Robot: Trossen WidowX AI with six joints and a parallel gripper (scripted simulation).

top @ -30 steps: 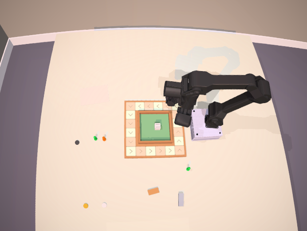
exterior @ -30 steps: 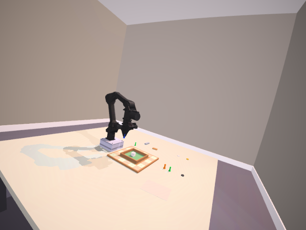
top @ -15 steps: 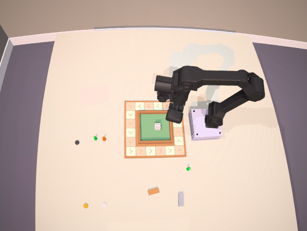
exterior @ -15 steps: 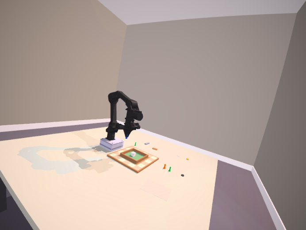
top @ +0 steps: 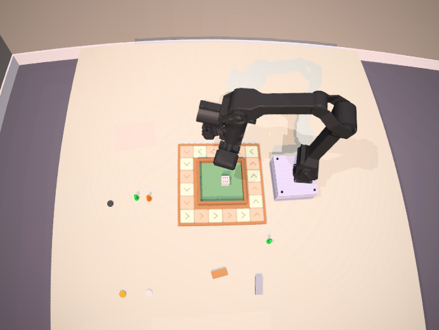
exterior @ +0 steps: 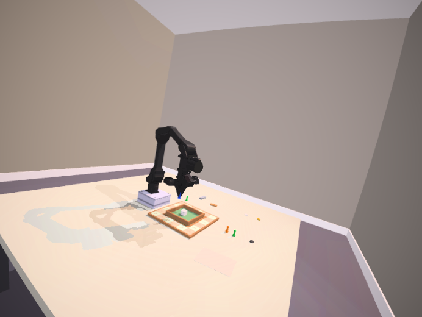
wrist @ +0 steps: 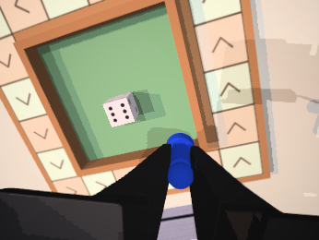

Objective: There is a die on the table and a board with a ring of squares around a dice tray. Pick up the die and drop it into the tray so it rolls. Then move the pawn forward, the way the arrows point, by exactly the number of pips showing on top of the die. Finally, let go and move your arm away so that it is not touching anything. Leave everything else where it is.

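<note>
Right now my gripper tip is 6 cm to the right of the pale die and 11 cm above it. From my gripper tip the other things lie so: orange pawn: 24 cm ahead, 14 cm to the left, 12 cm below; green dice tray: 1 cm ahead, 6 cm to the left, 13 cm below; blue pawn: 1 cm above.
</note>
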